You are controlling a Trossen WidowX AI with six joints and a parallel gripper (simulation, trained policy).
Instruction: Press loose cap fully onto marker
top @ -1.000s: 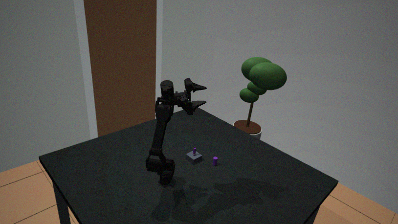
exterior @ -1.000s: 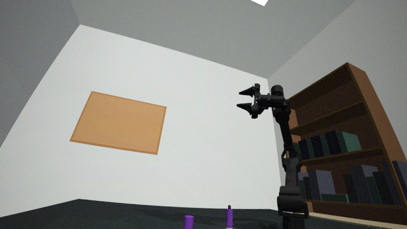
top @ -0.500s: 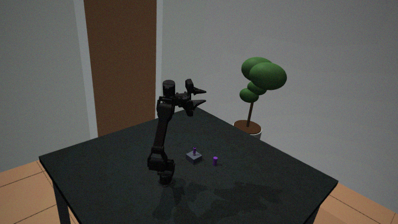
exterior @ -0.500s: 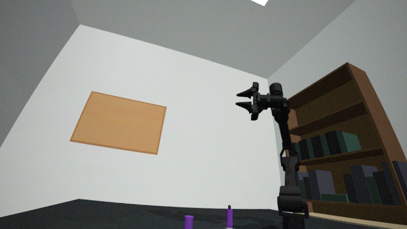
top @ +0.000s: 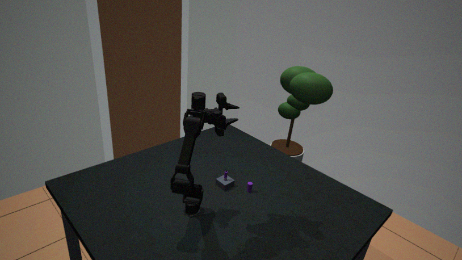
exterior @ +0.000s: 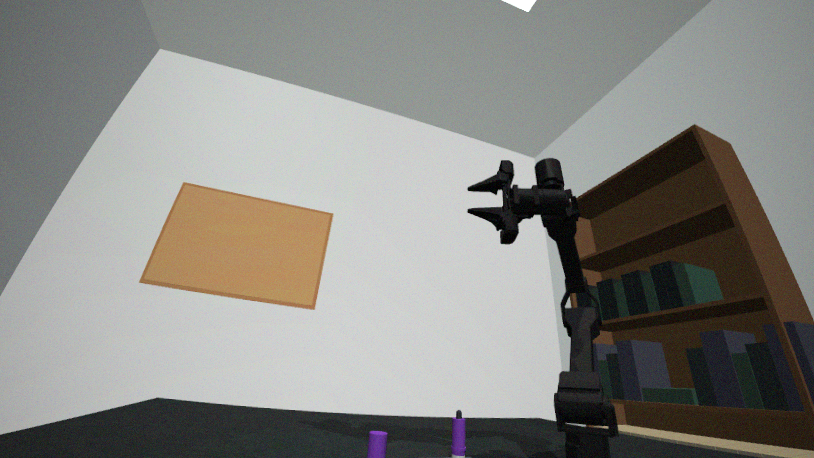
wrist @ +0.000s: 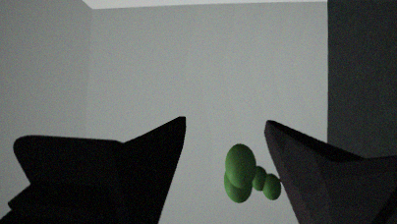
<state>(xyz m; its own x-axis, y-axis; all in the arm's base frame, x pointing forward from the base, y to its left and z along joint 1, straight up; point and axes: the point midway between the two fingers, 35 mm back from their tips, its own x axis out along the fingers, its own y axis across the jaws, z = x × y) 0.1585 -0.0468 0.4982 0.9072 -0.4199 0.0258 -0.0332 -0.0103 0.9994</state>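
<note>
My gripper tip is now 470 mm above the purple cap and 150 mm short of it. Round my gripper tip: purple marker: 420 mm below, 120 mm to the left, 80 mm ahead.
</note>
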